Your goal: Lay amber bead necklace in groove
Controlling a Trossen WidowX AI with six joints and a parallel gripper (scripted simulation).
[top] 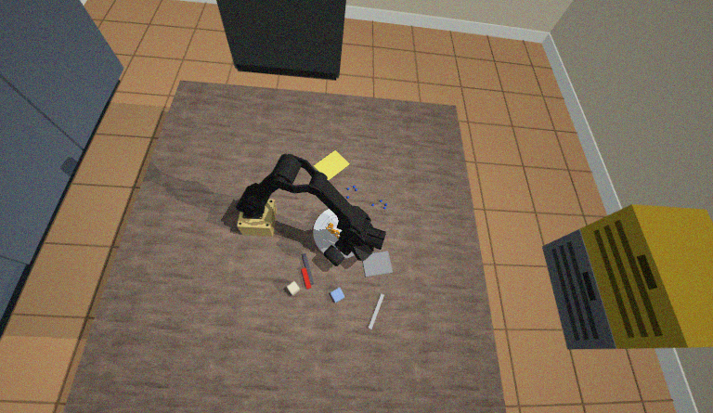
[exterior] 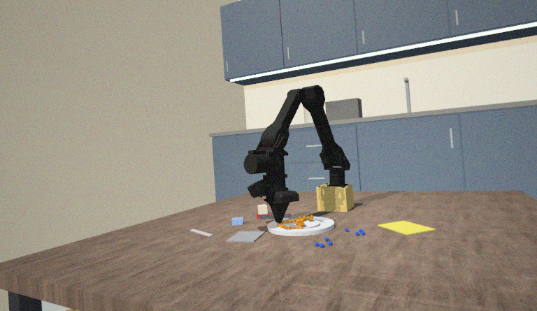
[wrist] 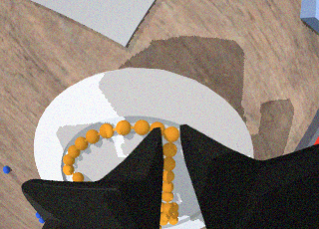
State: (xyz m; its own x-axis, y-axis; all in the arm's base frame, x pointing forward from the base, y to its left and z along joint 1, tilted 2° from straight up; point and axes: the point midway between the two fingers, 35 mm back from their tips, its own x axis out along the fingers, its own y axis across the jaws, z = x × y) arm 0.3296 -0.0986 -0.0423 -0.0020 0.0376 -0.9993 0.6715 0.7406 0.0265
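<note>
Now: gripper tip 11 cm short of the grey square tile, 5 cm to the left of it and 2 cm above it. Round my gripper tip: cream cube (18 cm behind, 15 cm to the right); then red stick (14 cm behind, 9 cm to the right, 1 cm below); then light blue cube (3 cm behind, 16 cm to the right, 1 cm below).
</note>
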